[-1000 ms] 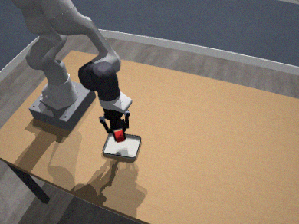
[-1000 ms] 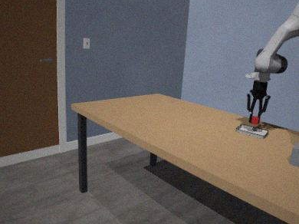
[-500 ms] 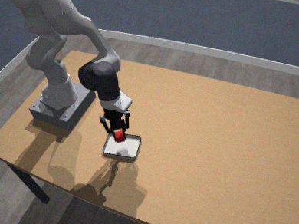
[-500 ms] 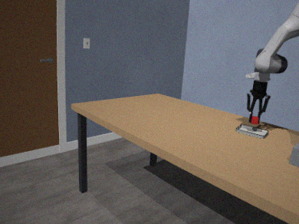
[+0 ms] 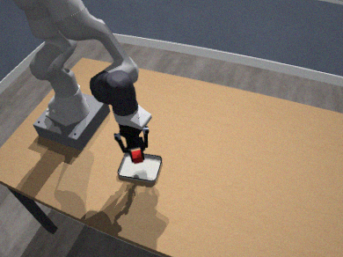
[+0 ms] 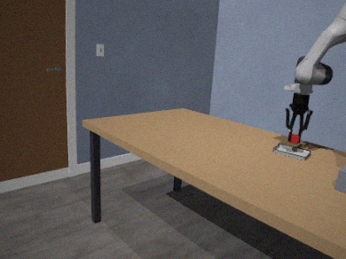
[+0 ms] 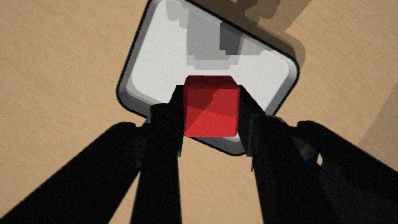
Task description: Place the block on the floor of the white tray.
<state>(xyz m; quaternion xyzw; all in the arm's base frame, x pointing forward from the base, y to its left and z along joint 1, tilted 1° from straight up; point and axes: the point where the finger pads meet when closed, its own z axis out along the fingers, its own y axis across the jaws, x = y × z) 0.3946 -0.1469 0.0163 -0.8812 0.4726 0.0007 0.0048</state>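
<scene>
The tray is 8 cm below my hand. The rest, counted from my hand: block: 2 cm below.
</scene>
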